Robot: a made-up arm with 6 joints. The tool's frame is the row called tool.
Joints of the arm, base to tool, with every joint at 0 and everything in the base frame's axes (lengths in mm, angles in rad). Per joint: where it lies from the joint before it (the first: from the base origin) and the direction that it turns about. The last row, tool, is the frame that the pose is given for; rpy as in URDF.
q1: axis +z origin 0 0 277.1
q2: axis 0 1 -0.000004 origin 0 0 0
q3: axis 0 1 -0.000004 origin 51.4 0 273.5
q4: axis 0 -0.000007 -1 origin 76.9 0 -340
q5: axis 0 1 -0.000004 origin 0 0 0
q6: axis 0 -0.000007 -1 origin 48.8 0 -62.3
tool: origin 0 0 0 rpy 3.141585 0 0
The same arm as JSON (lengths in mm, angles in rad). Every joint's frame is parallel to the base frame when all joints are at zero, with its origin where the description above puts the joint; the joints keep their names.
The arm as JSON. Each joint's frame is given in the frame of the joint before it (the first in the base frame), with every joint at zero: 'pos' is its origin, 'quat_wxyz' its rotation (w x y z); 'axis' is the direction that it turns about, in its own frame. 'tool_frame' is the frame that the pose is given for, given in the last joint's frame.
{"length_unit": "mm", "angle_unit": "rad", "joints": [
  {"joint": "q1", "pos": [0.0, 0.0, 277.1], "quat_wxyz": [1.0, 0.0, 0.0, 0.0], "axis": [0.0, 0.0, 1.0]},
  {"joint": "q2", "pos": [0.0, 0.0, 0.0], "quat_wxyz": [1.0, 0.0, 0.0, 0.0], "axis": [0.0, 1.0, 0.0]},
  {"joint": "q3", "pos": [51.4, 0.0, 273.5], "quat_wxyz": [1.0, 0.0, 0.0, 0.0], "axis": [0.0, 1.0, 0.0]},
  {"joint": "q4", "pos": [76.9, 0.0, -340.0], "quat_wxyz": [1.0, 0.0, 0.0, 0.0], "axis": [0.0, 0.0, -1.0]},
  {"joint": "q5", "pos": [0.0, 0.0, 0.0], "quat_wxyz": [1.0, 0.0, 0.0, 0.0], "axis": [0.0, 1.0, 0.0]},
  {"joint": "q6", "pos": [48.8, 0.0, -62.3], "quat_wxyz": [1.0, 0.0, 0.0, 0.0], "axis": [0.0, 0.0, -1.0]}
], "tool_frame": {"pos": [0.0, 0.0, 0.0], "quat_wxyz": [0.000004, 1.000003, 0.0, 0.0]}}

